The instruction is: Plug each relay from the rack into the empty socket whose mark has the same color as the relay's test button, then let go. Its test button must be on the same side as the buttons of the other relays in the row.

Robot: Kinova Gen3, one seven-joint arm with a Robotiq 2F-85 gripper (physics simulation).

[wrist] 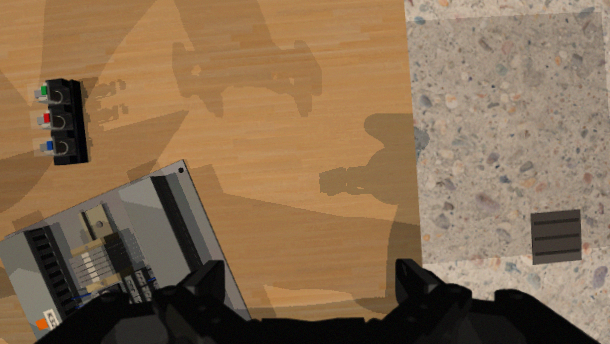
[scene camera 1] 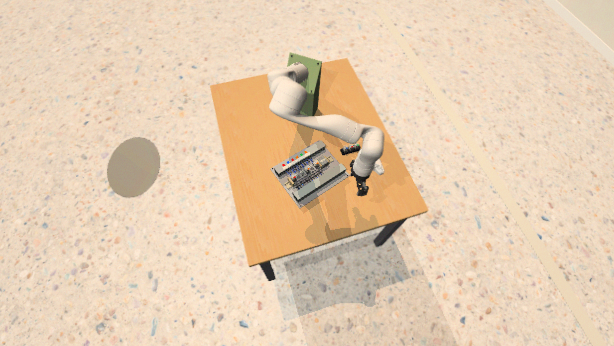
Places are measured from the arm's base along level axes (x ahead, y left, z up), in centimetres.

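Pixels of known places: gripper, fingertip midpoint: [wrist: 310,278] [scene camera 1: 355,184]; arm's base at its link origin: [scene camera 1: 299,72].
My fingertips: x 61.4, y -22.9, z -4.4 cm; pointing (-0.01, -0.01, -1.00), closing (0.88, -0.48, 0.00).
Note:
For each thing: its top centre in the pictures, then the offset to it from my fingertips. Level surfaces: height alone.
- black rack at its top centre: [wrist: 57,121] dz -21.4, dx -21.7, dy +24.7 cm
- green button at its top centre: [wrist: 43,90] dz -18.9, dx -19.7, dy +27.3 cm
- red button at its top centre: [wrist: 46,117] dz -18.9, dx -21.0, dy +24.4 cm
- blue button at its top centre: [wrist: 49,145] dz -18.9, dx -22.3, dy +21.4 cm
- orange mark at its top centre: [wrist: 41,324] dz -19.4, dx -34.8, dy +3.8 cm
- wooden table at its surface level: dz -23.7 cm
The black rack [scene camera 1: 350,149] [wrist: 79,125] stands on the table beyond the panel's corner. It holds three relays, with a green button [wrist: 44,90], a red button [wrist: 47,118] and a blue button [wrist: 49,145], all on the left in the wrist view. The grey panel [scene camera 1: 301,202] [wrist: 187,200] bears a row of sockets with several relays in it and a strip of red, blue, orange and green marks [scene camera 1: 297,157]. In the wrist view an orange mark [wrist: 42,324] shows; the gripper hides much of the row. My gripper [scene camera 1: 357,179] [wrist: 310,278] is open and empty, above the table beside the panel.
The arm's green pedestal [scene camera 1: 311,80] stands at the back of the wooden table [scene camera 1: 240,120] [wrist: 300,150]. The table edge runs down the right of the wrist view, with speckled floor [wrist: 490,150] beyond. Grey ducts [scene camera 1: 322,183] run along both long sides of the panel.

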